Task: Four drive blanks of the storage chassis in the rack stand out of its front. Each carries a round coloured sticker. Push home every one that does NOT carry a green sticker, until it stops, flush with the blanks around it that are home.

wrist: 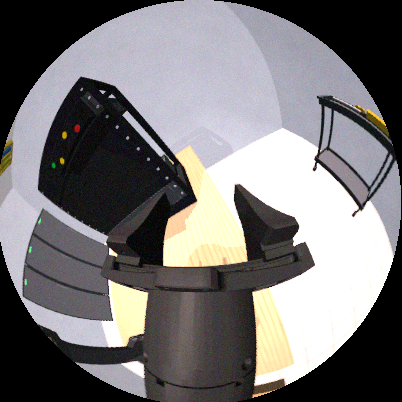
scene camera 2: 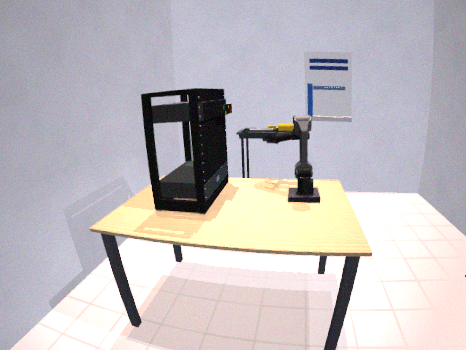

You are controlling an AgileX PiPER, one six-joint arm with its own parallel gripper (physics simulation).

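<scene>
The black rack (scene camera 2: pixel 198 150) (wrist: pixel 131 138) stands on the table's left side in the scene view and at the left in the wrist view. The storage chassis sits in its upper part. In the wrist view its front shows four round stickers: a red sticker (wrist: pixel 77 128), a yellow sticker (wrist: pixel 64 135), a second yellow sticker (wrist: pixel 62 160) and a green sticker (wrist: pixel 53 165). The blanks are too dark to tell apart. In the scene view the stickered blanks (scene camera 2: pixel 228 108) stand out of the front. My gripper (scene camera 2: pixel 266 138) (wrist: pixel 199 195) is open and empty, in the air right of the rack, apart from it.
The wooden table (scene camera 2: pixel 280 230) (wrist: pixel 272 330) carries the rack and the arm's base (scene camera 2: pixel 304 195). A lower unit (scene camera 2: pixel 178 186) sits in the rack's bottom. A black trolley (scene camera 2: pixel 243 155) (wrist: pixel 356 131) with yellow things stands behind. Grey panels (wrist: pixel 70 275) with green lights show at the wrist view's lower left.
</scene>
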